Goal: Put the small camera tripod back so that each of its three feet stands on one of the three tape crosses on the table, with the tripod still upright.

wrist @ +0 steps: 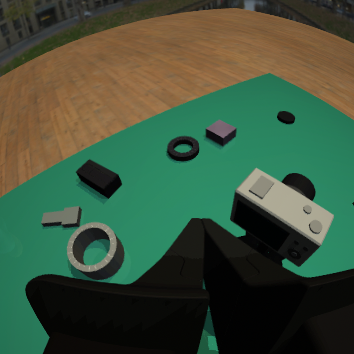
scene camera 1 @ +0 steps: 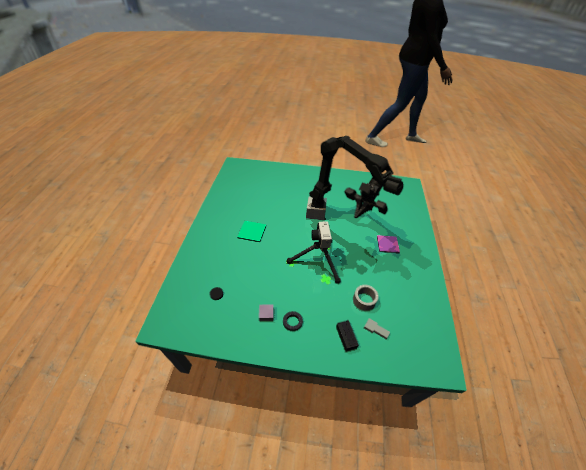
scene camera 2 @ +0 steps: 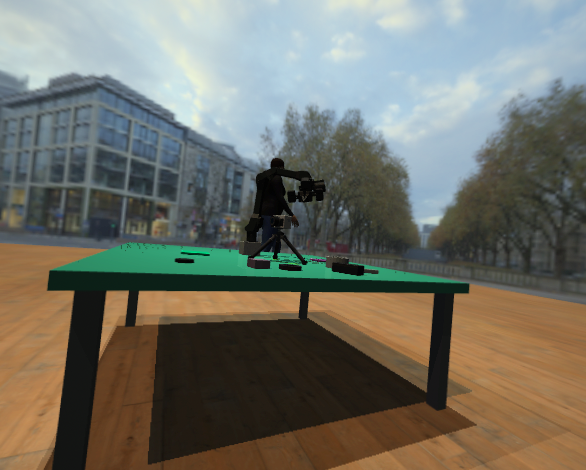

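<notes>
The tripod stands upright on the table, with a pale camera on top. In scene view 1, its left foot is at the edge of a lime tape cross. Its front foot is a little right of another lime tape cross, apart from it. The rear foot and third cross cannot be made out clearly. My gripper is shut and empty, raised above the table behind and right of the tripod, apart from the camera.
A grey ring, black block, grey flat piece, black ring and mauve block lie in front. A black disc and green square lie left, a magenta square right.
</notes>
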